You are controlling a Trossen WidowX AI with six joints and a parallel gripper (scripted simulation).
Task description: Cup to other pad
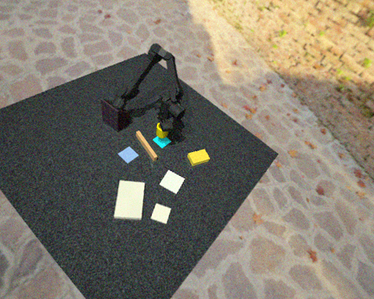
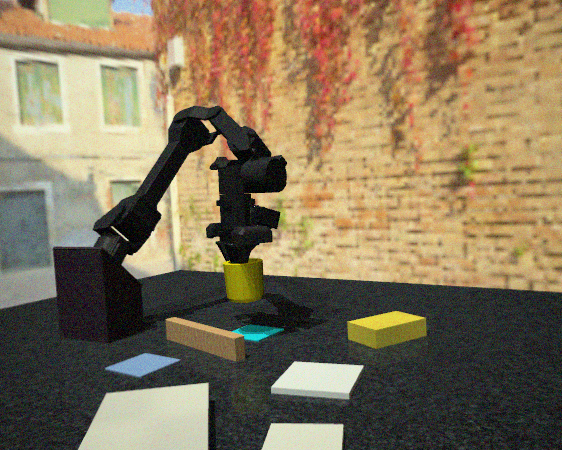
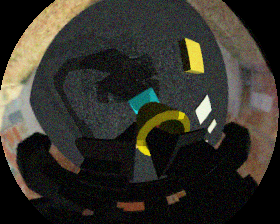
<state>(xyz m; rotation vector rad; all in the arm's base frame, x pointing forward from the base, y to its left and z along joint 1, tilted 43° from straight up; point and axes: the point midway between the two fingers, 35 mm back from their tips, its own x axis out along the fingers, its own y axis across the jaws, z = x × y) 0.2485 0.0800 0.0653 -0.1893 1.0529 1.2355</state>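
Now: the cyan pad 3 cm ahead of my gripper tip, 1 cm to the right of it and 10 cm below it. Also, from my gripper tip: wooden bar 11 cm to the right, 9 cm below; yellow cup 2 cm ahead, 2 cm to the right.
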